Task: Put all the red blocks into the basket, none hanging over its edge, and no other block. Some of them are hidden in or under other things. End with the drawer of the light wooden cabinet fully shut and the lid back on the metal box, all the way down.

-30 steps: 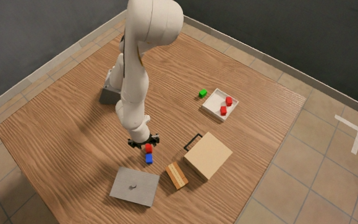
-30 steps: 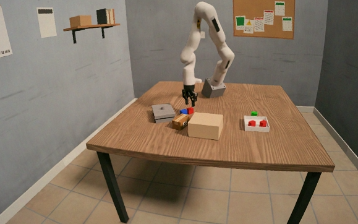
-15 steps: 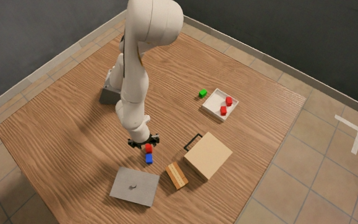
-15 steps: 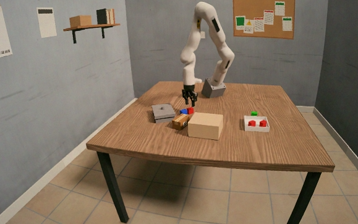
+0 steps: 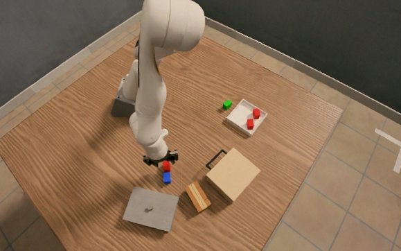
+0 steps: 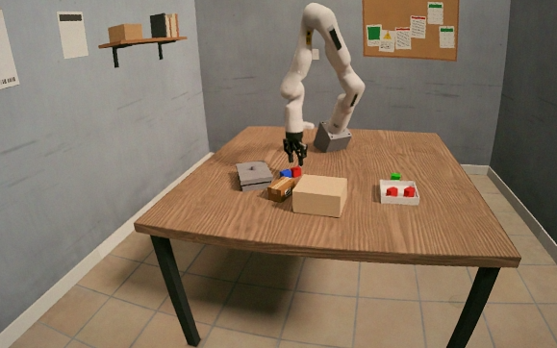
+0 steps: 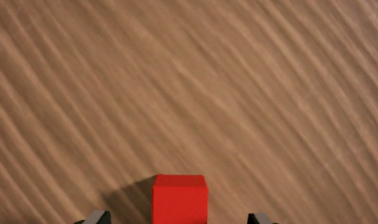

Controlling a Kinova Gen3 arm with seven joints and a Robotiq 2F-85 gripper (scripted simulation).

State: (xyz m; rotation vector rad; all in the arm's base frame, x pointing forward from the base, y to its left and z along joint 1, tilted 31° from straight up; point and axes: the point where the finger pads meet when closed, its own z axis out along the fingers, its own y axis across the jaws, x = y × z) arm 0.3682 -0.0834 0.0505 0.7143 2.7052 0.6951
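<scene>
Right now my hand is 5 cm short of the blue block, 3 cm to the left of it and 5 cm above it. Round my hand: grey lid: 12 cm ahead, 14 cm to the right, 2 cm below; then grey metal box: 12 cm ahead, 14 cm to the right, 4 cm below; then brown cardboard box: 19 cm ahead, 3 cm to the left, 3 cm below.
</scene>
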